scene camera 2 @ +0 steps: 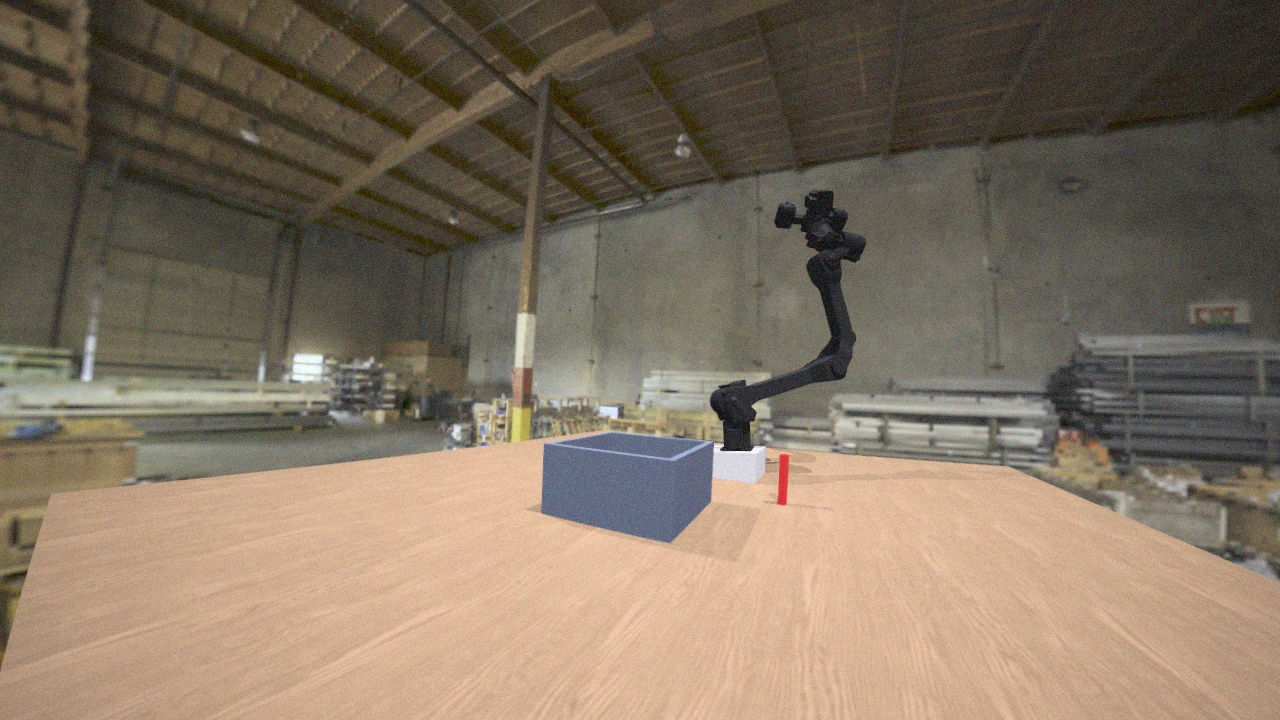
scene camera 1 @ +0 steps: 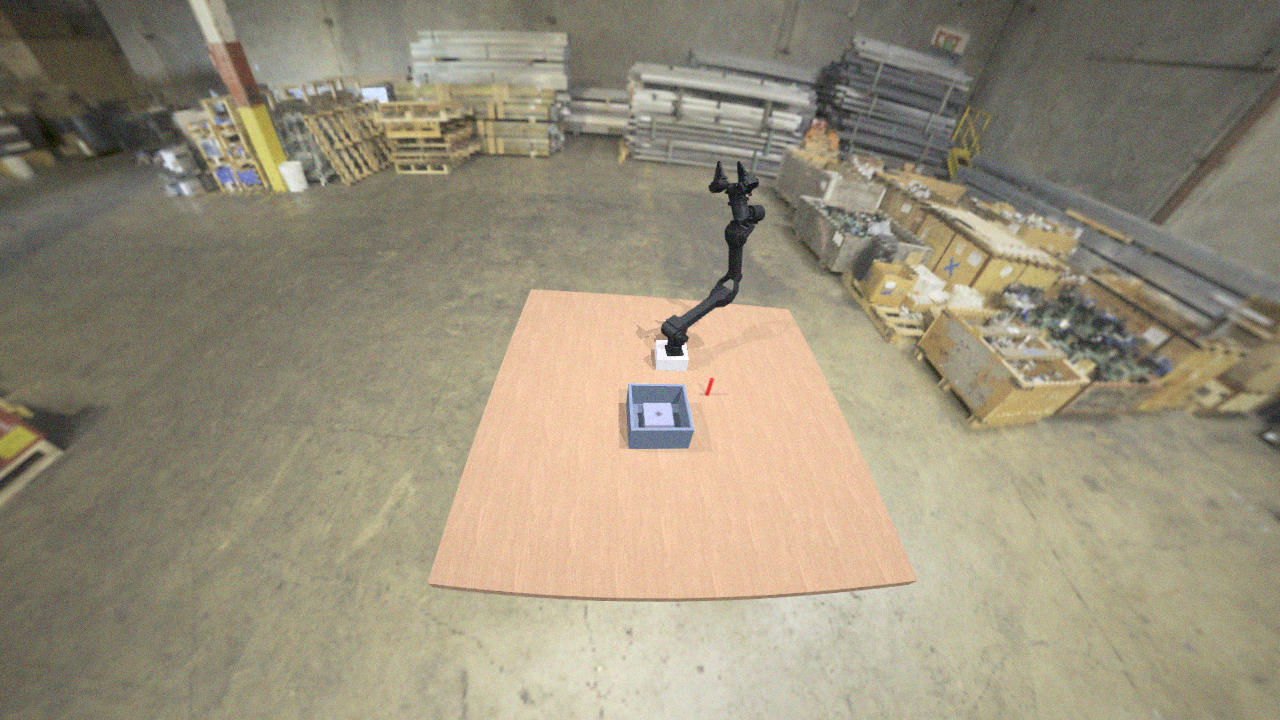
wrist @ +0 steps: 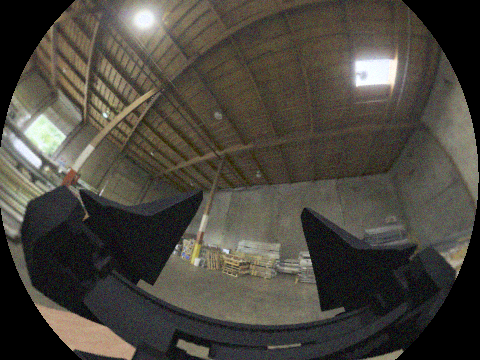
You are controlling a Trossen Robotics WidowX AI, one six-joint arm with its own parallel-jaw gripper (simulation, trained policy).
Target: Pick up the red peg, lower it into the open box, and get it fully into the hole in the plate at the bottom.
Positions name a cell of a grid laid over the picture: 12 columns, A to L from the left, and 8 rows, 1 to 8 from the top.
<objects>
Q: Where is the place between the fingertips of my gripper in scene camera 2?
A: H3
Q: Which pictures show the grey plate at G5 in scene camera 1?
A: Scene camera 1 only.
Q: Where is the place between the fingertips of my gripper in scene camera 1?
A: At G2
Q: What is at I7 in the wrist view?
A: My gripper.
</objects>
